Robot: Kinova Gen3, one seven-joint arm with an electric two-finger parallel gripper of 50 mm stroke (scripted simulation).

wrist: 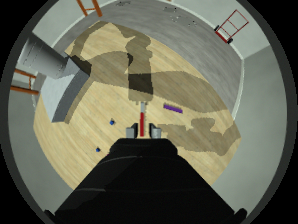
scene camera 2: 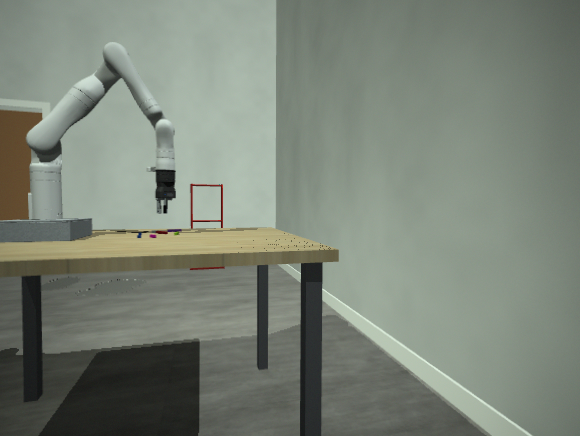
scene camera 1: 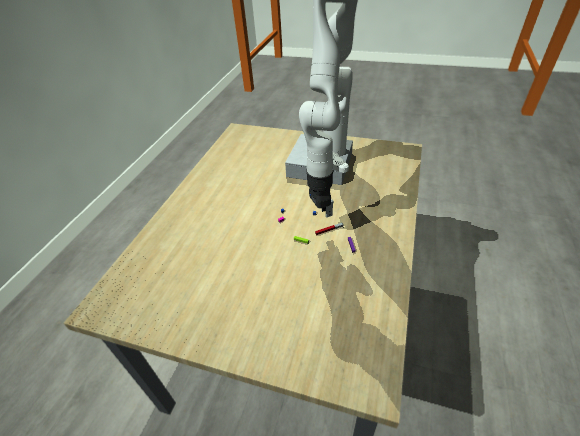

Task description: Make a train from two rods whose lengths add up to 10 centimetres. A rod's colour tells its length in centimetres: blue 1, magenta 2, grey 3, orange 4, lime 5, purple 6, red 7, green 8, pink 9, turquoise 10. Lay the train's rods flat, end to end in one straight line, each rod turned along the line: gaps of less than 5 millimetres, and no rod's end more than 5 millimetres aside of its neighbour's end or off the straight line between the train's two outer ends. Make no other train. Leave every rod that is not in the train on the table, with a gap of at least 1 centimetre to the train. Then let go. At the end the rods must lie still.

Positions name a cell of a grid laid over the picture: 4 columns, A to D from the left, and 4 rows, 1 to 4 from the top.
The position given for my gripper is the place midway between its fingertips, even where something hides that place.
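Observation:
Scene camera 1 gives me a view of my gripper (scene camera 1: C2). In the wrist view I find the gripper too (wrist: B3).

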